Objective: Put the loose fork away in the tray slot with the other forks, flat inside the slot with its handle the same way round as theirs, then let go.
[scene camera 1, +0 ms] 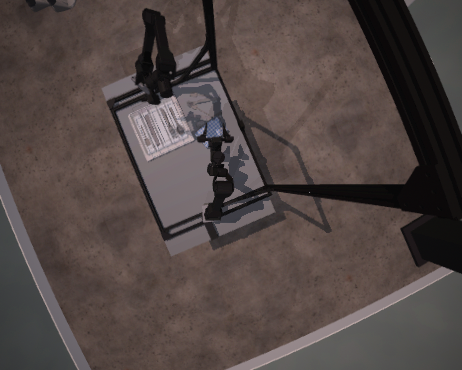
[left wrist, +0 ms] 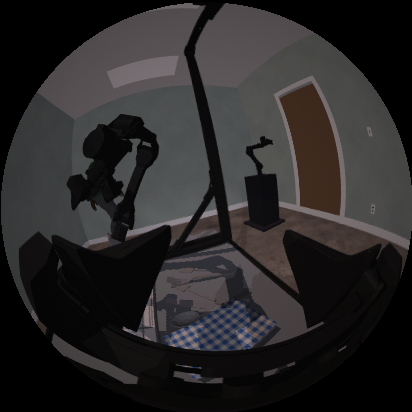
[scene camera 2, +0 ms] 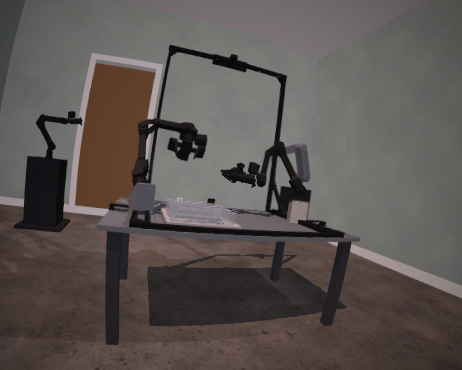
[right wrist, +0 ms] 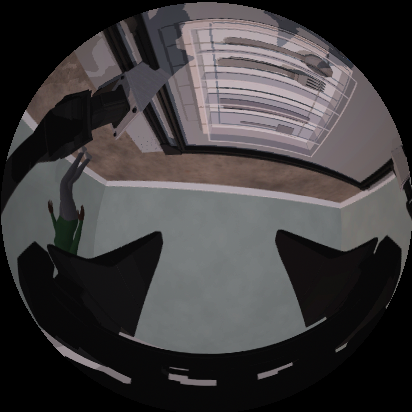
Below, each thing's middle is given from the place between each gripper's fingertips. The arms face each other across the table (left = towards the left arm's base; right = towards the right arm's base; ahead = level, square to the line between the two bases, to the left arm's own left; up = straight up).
Right now the white cutlery tray (scene camera 1: pixel 160 126) is 30 mm ahead of my right hand, 90 mm to the left of it and 260 mm below it.
I see the white cutlery tray 30 cm ahead of my left hand, 21 cm to the right of it and 21 cm below it.
